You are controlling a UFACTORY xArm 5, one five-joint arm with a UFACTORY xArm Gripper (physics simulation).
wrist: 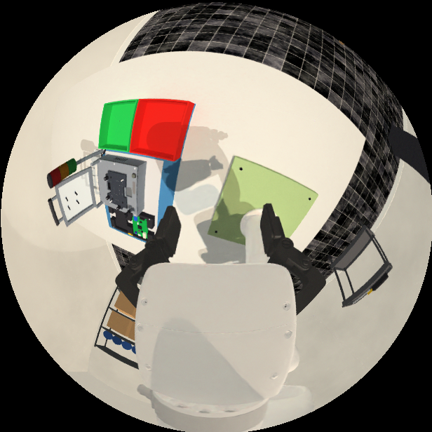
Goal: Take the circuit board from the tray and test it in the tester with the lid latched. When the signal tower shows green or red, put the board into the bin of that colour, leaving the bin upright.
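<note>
My gripper (219,214) is open and empty, high above the table. The green circuit board (140,226) lies in the black tray (120,222) to the left of my left finger. The grey tester (138,182) stands beyond the tray, its lid (75,195) swung open to the left, with its dark nest (117,186) uncovered. The signal tower (61,172) lies in view left of the tester; its red, amber and green segments look dark. The green bin (118,125) and the red bin (161,129) stand upright side by side beyond the tester.
A blue mat (166,200) runs under the tester and bins. A light green plate (272,192) bears the robot's white base (251,226). A shelf rack (103,320) with boxes stands at the lower left, and a dark-framed cart (338,287) at the right. Dark tiled floor (240,37) borders the white table (280,110).
</note>
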